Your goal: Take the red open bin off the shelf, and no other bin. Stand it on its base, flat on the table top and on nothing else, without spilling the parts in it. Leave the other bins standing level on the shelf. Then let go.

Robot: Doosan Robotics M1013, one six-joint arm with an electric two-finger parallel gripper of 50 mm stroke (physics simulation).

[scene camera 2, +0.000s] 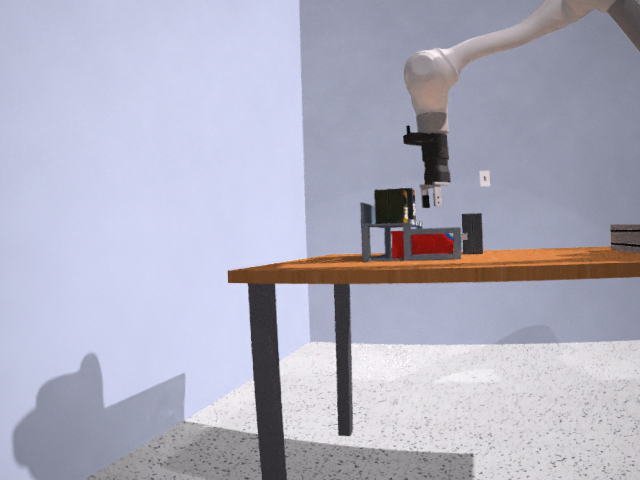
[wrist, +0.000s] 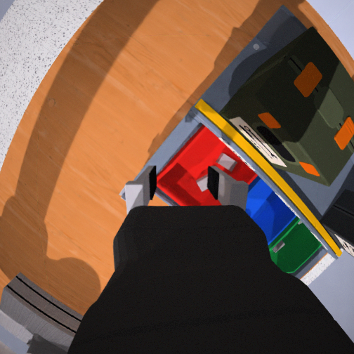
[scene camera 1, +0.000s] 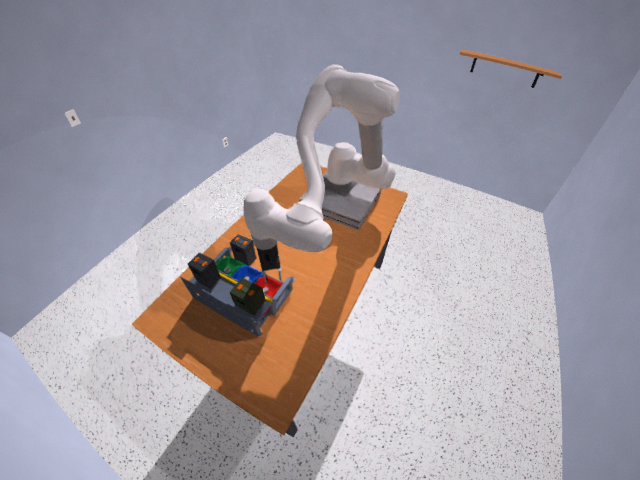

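Seen in the pictures: gripper, between the fingertips: [scene camera 2: 431, 207] [scene camera 1: 273, 279]; arm's base, origin of its link: [scene camera 1: 338, 185].
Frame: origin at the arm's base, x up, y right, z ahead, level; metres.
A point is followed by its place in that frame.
The red open bin [scene camera 1: 272, 285] {x -0.063, y -0.030, z 0.776 m} [scene camera 2: 429, 243] {x -0.028, y -0.091, z 0.828 m} [wrist: 199, 145] stands in the lower front level of the grey shelf [scene camera 1: 219, 305] {x 0.042, y 0.052, z 1.013 m} [scene camera 2: 407, 249] {x -0.042, y -0.120, z 0.885 m} [wrist: 172, 145], at its end. Small grey parts [wrist: 226, 161] lie in it. The blue bin [scene camera 1: 248, 273] {x -0.063, y 0.110, z 0.775 m} [wrist: 270, 207] is beside it, and the green bin [scene camera 1: 230, 265] {x -0.063, y 0.219, z 0.781 m} [wrist: 300, 245] is beyond the blue one. My gripper [scene camera 1: 273, 277] {x 0.070, y -0.082, z 0.818 m} [scene camera 2: 432, 203] {x 0.070, y -0.082, z 0.818 m} [wrist: 181, 176] is open and empty, above the shelf. In the wrist view its fingers are turned obliquely to the red bin's walls. My gripper's body hides part of the red bin's near side.
An olive case [scene camera 1: 247, 296] {x 0.125, y -0.067, z 0.956 m} [scene camera 2: 392, 205] {x 0.079, y -0.092, z 0.926 m} [wrist: 280, 115] and a dark case [scene camera 1: 203, 269] {x 0.149, y 0.149, z 0.956 m} stand on the upper level, behind a yellow bar [wrist: 260, 172]. Another dark case [scene camera 1: 242, 249] {x 0.050, y 0.149, z 0.737 m} [scene camera 2: 471, 233] {x -0.006, y 0.137, z 0.708 m} stands on the table [scene camera 1: 279, 361] {x -0.072, y -0.246, z 1.055 m} [scene camera 2: 310, 269] {x -0.072, y -0.373, z 1.069 m} [wrist: 100, 100] near the green bin's end.
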